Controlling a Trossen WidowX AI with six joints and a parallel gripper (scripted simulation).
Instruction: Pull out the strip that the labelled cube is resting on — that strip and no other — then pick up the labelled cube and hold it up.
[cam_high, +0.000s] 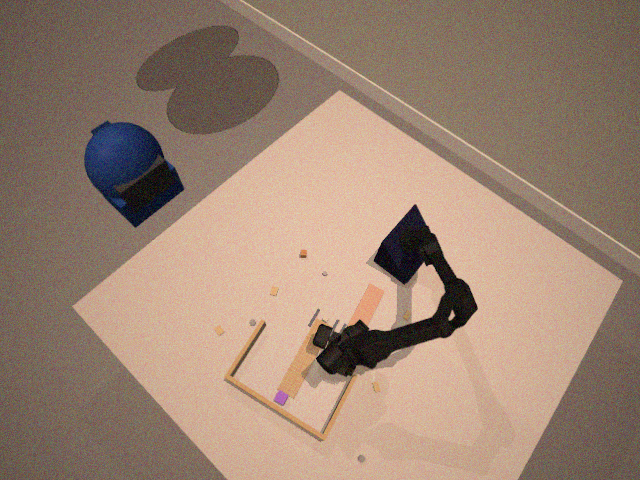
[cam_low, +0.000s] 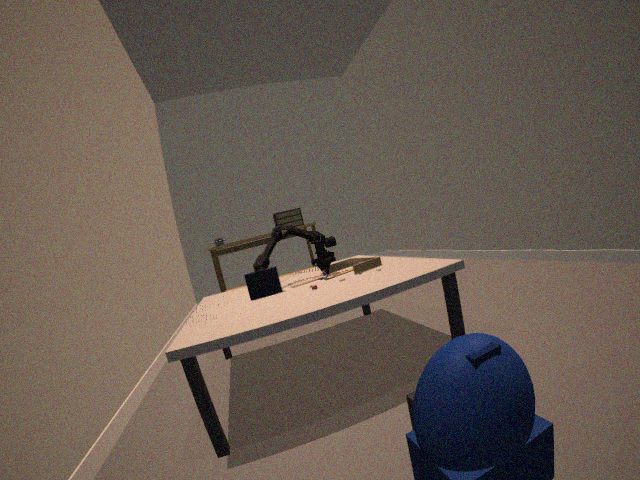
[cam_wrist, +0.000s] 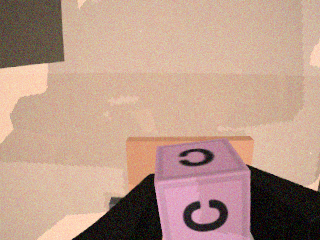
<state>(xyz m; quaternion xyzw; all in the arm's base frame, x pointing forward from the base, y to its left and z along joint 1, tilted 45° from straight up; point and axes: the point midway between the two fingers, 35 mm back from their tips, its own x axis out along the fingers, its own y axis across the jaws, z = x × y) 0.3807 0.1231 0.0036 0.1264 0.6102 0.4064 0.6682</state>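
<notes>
Now: gripper tip 11 cm past the salmon strip, 3 cm to the left of it and 1 cm above it.
</notes>
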